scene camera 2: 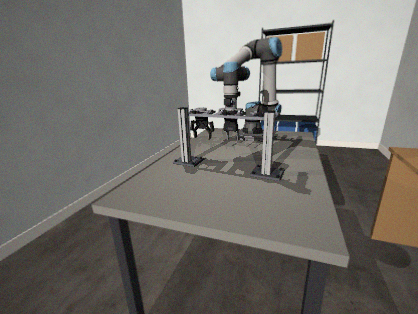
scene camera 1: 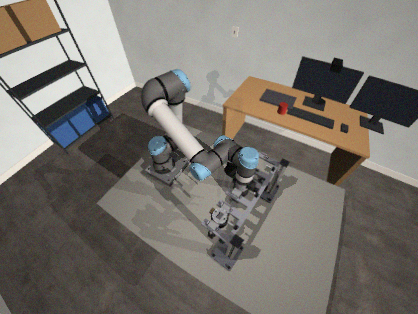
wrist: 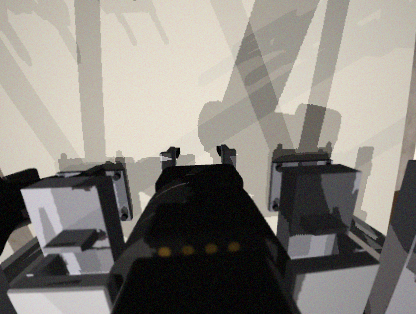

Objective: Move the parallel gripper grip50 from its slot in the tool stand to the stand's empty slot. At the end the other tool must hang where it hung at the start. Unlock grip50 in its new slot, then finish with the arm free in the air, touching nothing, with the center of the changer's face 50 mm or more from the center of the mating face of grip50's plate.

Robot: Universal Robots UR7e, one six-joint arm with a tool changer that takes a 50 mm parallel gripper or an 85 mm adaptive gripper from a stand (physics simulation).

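Frame: origin at the arm's base, x left, y back, z up, level; millimetres.
Seen in the pictures: arm's base, origin of the base link: (scene camera 2: pixel 252 131) (scene camera 1: pixel 164 164).
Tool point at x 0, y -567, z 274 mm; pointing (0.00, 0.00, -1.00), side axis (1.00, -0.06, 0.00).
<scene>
Offsets run from my tool point to a thing's top centre. "*": to the spot under its first point. Level surfaces: height alone.
The grip50 parallel gripper (scene camera 2: pixel 231 137) (wrist: pixel 199 153) is on the arm's changer, upright at the stand's middle slot. Its two fingers point down, apart, with nothing between them. In the wrist view its black body lies between the left fork block {* dx -51, dy +41, dz -33 mm} (wrist: pixel 65 205) and the right fork block {* dx +54, dy +32, dz -33 mm} (wrist: pixel 320 195). Its exact height over the slot and the lock are hard to tell. The other tool {dx -180, dy +15, dz -15 mm} (scene camera 1: pixel 219 217) (scene camera 2: pixel 201 123) hangs in an end slot of the tool stand (scene camera 1: pixel 223 257) (scene camera 2: pixel 185 137). The slot on the other side of grip50 holds no tool. In scene camera 1 the wrist hides grip50.
The stand's upright post {* dx +226, dy -141, dz -156 mm} (scene camera 2: pixel 268 145) rises at the end near the empty slot. The arm's base (scene camera 1: pixel 162 162) stands on the table {dz -315 mm} (scene camera 1: pixel 295 240) (scene camera 2: pixel 215 200) beside the stand. A wooden desk (scene camera 1: pixel 240 95) with monitors and a red cup (scene camera 1: pixel 283 108) stands behind.
</scene>
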